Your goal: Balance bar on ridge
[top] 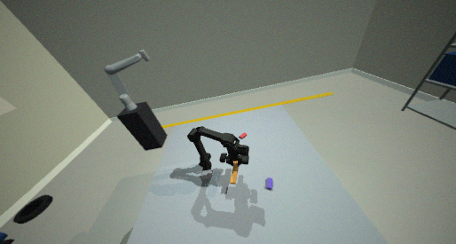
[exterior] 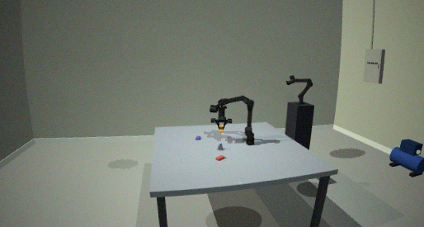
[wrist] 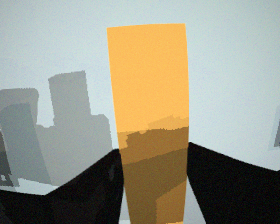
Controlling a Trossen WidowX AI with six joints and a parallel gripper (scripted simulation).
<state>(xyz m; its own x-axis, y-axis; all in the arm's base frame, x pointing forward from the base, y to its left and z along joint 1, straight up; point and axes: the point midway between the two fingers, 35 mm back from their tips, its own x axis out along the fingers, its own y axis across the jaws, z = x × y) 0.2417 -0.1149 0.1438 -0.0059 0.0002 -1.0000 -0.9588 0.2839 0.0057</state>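
The orange bar is 1 cm behind my gripper tip and 3 cm to the right of it. Also, from my gripper tip: small purple block 20 cm ahead, 10 cm to the right, 10 cm below; then small red block 10 cm ahead, 37 cm to the left, 10 cm below.
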